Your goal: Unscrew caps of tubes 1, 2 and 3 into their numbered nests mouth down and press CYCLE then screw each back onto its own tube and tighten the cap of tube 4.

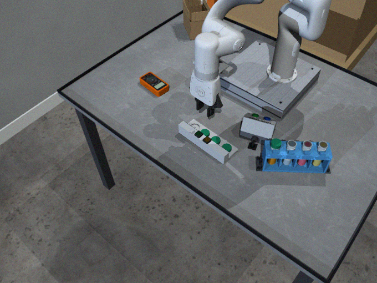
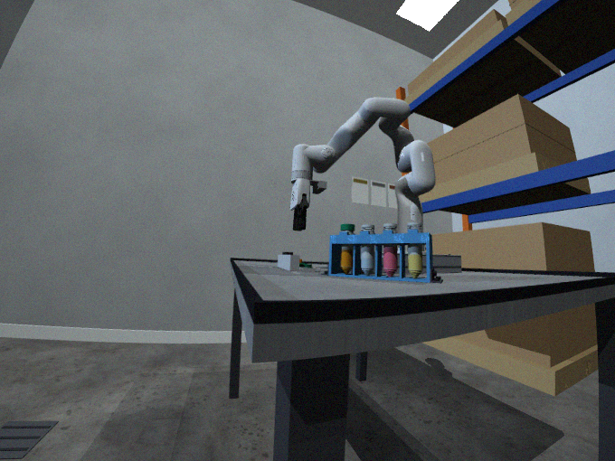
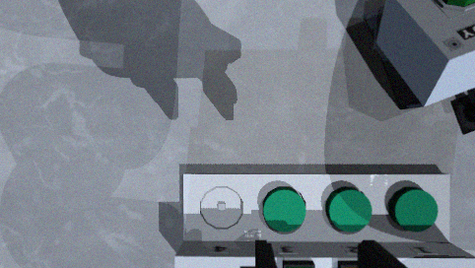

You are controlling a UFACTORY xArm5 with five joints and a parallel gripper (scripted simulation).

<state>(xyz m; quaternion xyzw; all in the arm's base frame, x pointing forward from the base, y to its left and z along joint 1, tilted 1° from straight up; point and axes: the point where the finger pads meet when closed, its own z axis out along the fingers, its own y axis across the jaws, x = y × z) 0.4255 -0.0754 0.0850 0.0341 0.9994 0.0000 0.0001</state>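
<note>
Now: hand 160 mm to the right of the blue key, 160 mm past it and 80 mm above it. Also, from my hand: green key: 150 mm behind, 120 mm to the left, 80 mm below; key housing: 140 mm to the left, 140 mm behind, 100 mm below; threaded neck: 300 mm to the left, 70 mm behind, 30 mm below.
</note>
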